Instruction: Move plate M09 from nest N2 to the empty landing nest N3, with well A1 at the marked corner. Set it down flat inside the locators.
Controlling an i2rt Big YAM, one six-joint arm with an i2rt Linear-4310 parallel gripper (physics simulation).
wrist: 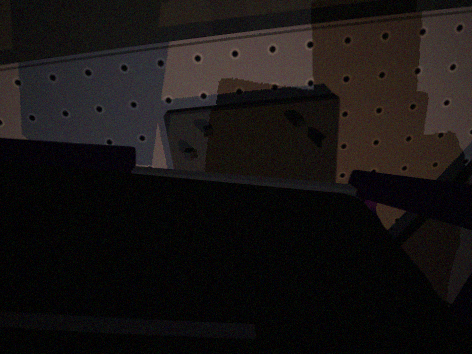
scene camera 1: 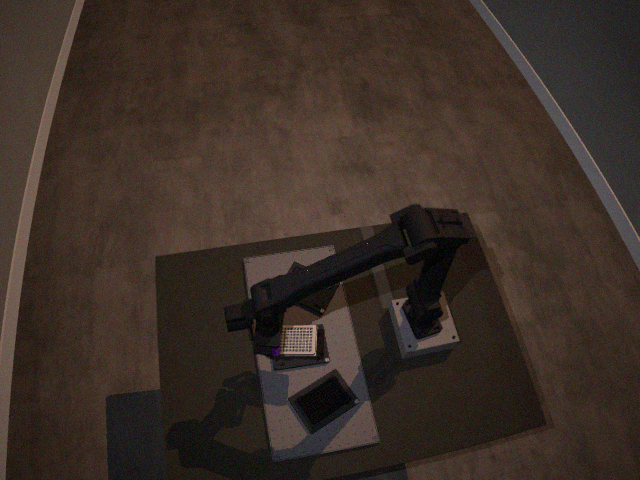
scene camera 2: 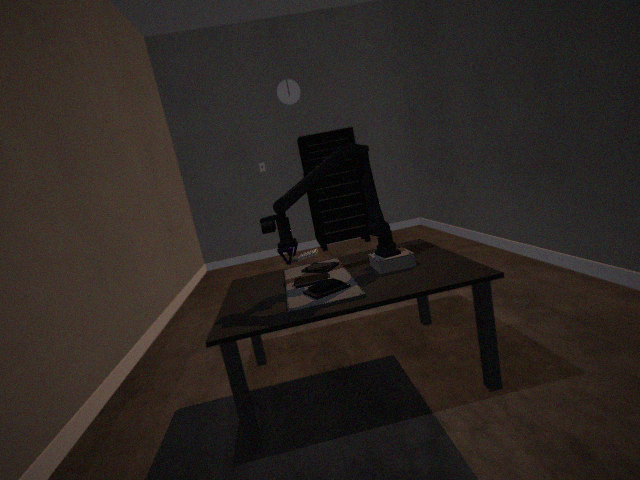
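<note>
Plate M09 [scene camera 1: 298,339] [scene camera 2: 309,253] is a white well plate with a purple mark [scene camera 1: 275,351] at one corner. My gripper [scene camera 1: 269,341] [scene camera 2: 287,252] is shut on it at its left end and holds it level above the grey pegboard [scene camera 1: 341,330]. In the wrist view the plate [wrist: 190,247] fills the lower half as a dark mass. Beyond its edge lies an empty dark nest [wrist: 266,137] with small locators. In scene camera 1 the plate hangs over the middle nest [scene camera 1: 323,356].
A nest holding a dark plate [scene camera 1: 323,400] sits nearer the board's front. A third nest [scene camera 1: 310,299] lies partly under the arm. The arm's white base block [scene camera 1: 429,341] [scene camera 2: 392,260] stands right of the board on the dark table [scene camera 2: 444,270].
</note>
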